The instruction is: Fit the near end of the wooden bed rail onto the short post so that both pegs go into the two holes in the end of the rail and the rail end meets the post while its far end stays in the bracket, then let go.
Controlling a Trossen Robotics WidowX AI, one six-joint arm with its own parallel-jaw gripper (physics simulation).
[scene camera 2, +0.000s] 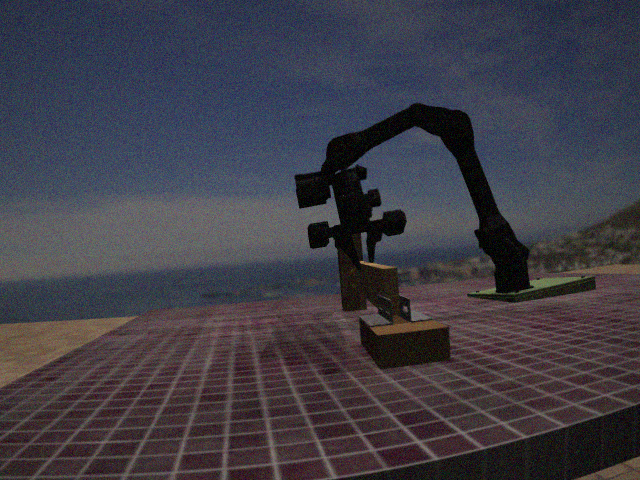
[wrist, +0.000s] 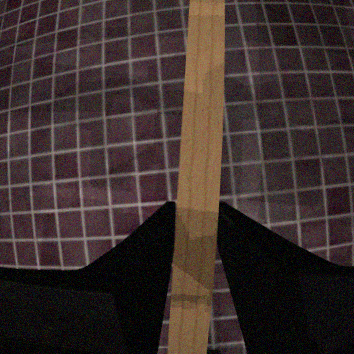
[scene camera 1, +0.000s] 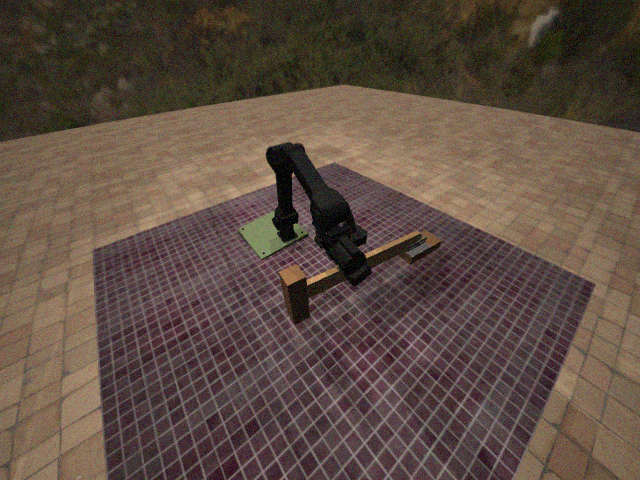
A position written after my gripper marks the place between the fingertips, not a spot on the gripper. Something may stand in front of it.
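Observation:
In one scene view I see my gripper [scene camera 2: 366,269], and it grips a wooden bed rail [scene camera 2: 374,279]. The wrist view also gives me my gripper [wrist: 194,209], along with the rail [wrist: 197,202]. The wooden bed rail [scene camera 1: 375,257] is visible from that scene camera as well.

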